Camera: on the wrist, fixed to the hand. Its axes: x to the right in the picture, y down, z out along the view.
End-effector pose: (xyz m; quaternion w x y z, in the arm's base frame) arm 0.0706 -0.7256 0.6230 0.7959 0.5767 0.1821 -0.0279
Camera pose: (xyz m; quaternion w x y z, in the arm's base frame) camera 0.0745 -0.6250 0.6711 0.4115 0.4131 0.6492 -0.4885
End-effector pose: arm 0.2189 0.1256 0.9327 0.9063 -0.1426 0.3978 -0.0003
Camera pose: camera 0.1561 0.1796 0.8580 0.5869 -0.2214 0.3365 -0.7023
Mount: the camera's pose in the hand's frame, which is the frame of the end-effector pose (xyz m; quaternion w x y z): 0.0048 0.0782 -0.0794 0.6976 0.1623 0.1716 -0.6765
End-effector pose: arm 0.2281 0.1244 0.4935 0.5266 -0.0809 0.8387 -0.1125
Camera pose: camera 0.1531 0.2066 0.5013 0.1605 -0.5190 0.6025 -0.5847
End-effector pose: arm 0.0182 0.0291 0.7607 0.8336 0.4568 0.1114 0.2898
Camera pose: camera -0.0435 0.1197 0.7814 0.6843 0.3289 0.5768 -0.3015
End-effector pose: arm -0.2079 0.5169 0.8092 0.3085 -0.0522 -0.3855 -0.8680
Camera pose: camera -0.1550 0.4188 0.8052 0.2974 -0.4234 0.3922 0.7606
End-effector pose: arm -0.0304 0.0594 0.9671 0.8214 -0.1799 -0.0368 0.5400
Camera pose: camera -0.0765 0.0709 0.8662 0.9738 -0.0600 0.0812 -0.2039
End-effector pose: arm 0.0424 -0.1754 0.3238 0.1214 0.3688 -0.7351 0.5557
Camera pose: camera -0.0323 -0.0967 0.2978 0.5269 0.6789 -0.1523 0.4881
